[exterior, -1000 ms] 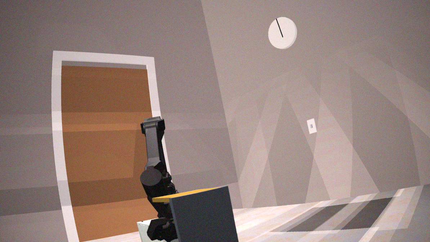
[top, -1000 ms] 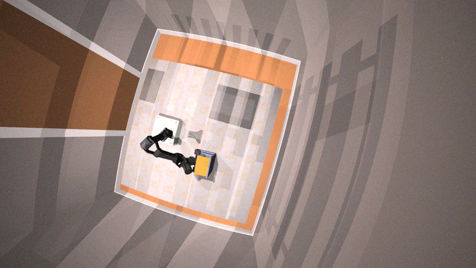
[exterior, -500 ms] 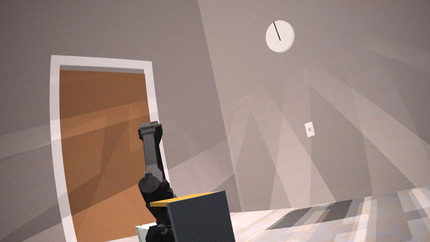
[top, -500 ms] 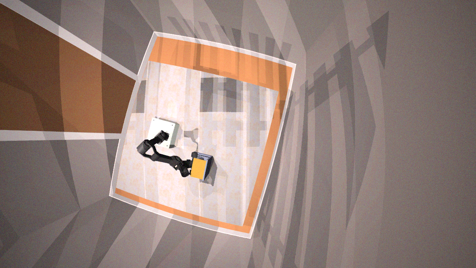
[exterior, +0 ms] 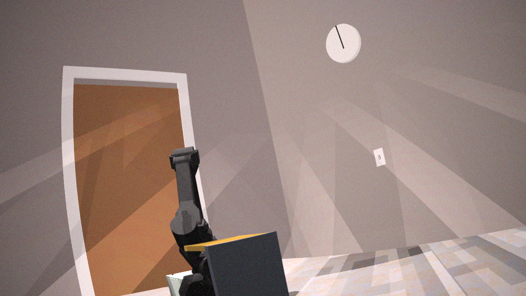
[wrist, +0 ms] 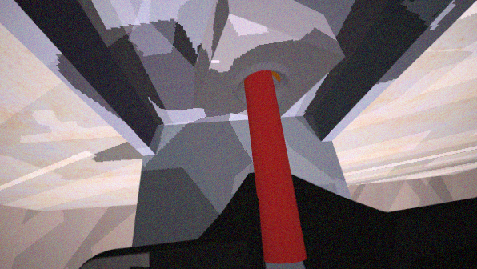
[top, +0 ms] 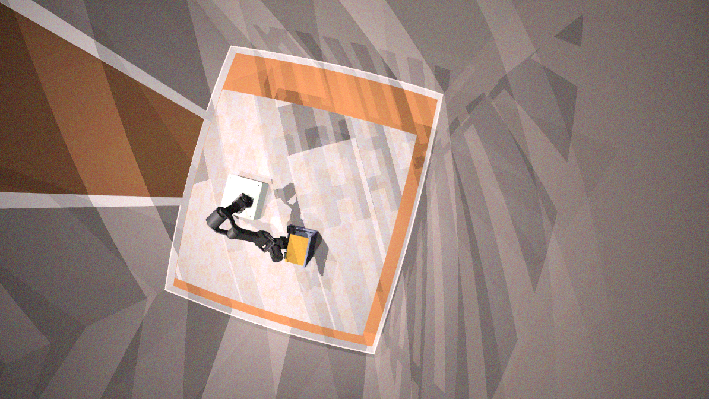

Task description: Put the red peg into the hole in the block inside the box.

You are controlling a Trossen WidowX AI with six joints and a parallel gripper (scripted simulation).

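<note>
Right now the orange roof is 140 mm above my gripper tip and 10 mm to the right of it. From my gripper tip the other things lie so: red peg 30 mm behind, 10 mm below.
</note>
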